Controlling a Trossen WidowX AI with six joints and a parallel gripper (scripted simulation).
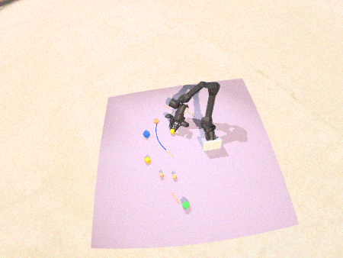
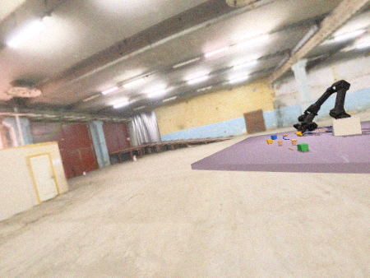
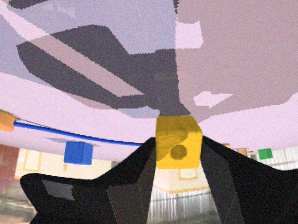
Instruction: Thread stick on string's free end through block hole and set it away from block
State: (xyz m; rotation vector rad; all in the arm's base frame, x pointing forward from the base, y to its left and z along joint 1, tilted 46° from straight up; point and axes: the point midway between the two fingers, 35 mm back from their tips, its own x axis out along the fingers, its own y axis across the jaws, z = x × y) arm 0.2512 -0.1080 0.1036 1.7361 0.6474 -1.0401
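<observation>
Right now the yellow cube is right at my gripper tip. Also, from my gripper tip: thin wooden stick: 40 mm ahead, 170 mm to the left, 20 mm below; then blue cube: 200 mm ahead, 10 mm to the left; then round wooden button: 130 mm ahead, 120 mm to the right, 20 mm below.
</observation>
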